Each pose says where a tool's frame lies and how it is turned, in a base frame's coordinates. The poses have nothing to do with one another.
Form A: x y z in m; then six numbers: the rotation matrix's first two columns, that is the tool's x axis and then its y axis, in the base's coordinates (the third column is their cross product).
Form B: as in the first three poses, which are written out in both.
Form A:
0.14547 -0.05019 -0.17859 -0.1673 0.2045 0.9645 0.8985 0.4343 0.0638
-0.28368 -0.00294 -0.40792 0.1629 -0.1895 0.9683 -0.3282 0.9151 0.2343
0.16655 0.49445 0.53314 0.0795 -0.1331 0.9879 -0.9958 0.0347 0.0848
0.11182 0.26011 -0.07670 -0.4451 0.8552 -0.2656 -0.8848 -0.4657 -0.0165
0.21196 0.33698 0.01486 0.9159 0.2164 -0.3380 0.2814 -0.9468 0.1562
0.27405 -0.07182 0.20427 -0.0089 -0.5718 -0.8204 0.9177 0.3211 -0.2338
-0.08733 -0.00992 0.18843 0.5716 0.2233 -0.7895 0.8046 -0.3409 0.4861
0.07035 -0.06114 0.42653 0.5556 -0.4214 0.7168 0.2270 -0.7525 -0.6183
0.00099 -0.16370 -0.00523 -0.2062 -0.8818 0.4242 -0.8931 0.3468 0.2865
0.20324 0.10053 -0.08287 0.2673 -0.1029 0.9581 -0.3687 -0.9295 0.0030
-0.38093 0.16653 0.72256 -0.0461 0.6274 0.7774 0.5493 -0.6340 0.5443
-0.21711 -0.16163 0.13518 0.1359 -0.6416 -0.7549 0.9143 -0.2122 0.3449
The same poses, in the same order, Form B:
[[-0.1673 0.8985 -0.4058 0.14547], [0.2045 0.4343 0.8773 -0.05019], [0.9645 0.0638 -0.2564 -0.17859], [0 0 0 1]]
[[0.1629 -0.3282 -0.9305 -0.28368], [-0.1895 0.9151 -0.3560 -0.00294], [0.9683 0.2343 0.0869 -0.40792], [0 0 0 1]]
[[0.0795 -0.9958 -0.0456 0.16655], [-0.1331 0.0347 -0.9905 0.49445], [0.9879 0.0848 -0.1298 0.53314], [0 0 0 1]]
[[-0.4451 -0.8848 -0.1378 0.11182], [0.8552 -0.4657 0.2277 0.26011], [-0.2656 -0.0165 0.9640 -0.07670], [0 0 0 1]]
[[0.9159 0.2814 -0.2862 0.21196], [0.2164 -0.9468 -0.2382 0.33698], [-0.3380 0.1562 -0.9281 0.01486], [0 0 0 1]]
[[-0.0089 0.9177 0.3971 0.27405], [-0.5718 0.3211 -0.7550 -0.07182], [-0.8204 -0.2338 0.5219 0.20427], [0 0 0 1]]
[[0.5716 0.8046 -0.1606 -0.08733], [0.2233 -0.3409 -0.9131 -0.00992], [-0.7895 0.4861 -0.3745 0.18843], [0 0 0 1]]
[[0.5556 0.2270 0.7999 0.07035], [-0.4214 -0.7525 0.5062 -0.06114], [0.7168 -0.6183 -0.3224 0.42653], [0 0 0 1]]
[[-0.2062 -0.8931 -0.3997 0.00099], [-0.8818 0.3468 -0.3198 -0.16370], [0.4242 0.2865 -0.8590 -0.00523], [0 0 0 1]]
[[0.2673 -0.3687 0.8902 0.20324], [-0.1029 -0.9295 -0.3541 0.10053], [0.9581 0.0030 -0.2864 -0.08287], [0 0 0 1]]
[[-0.0461 0.5493 0.8344 -0.38093], [0.6274 -0.6340 0.4521 0.16653], [0.7774 0.5443 -0.3154 0.72256], [0 0 0 1]]
[[0.1359 0.9143 -0.3815 -0.21711], [-0.6416 -0.2122 -0.7371 -0.16163], [-0.7549 0.3449 0.5578 0.13518], [0 0 0 1]]

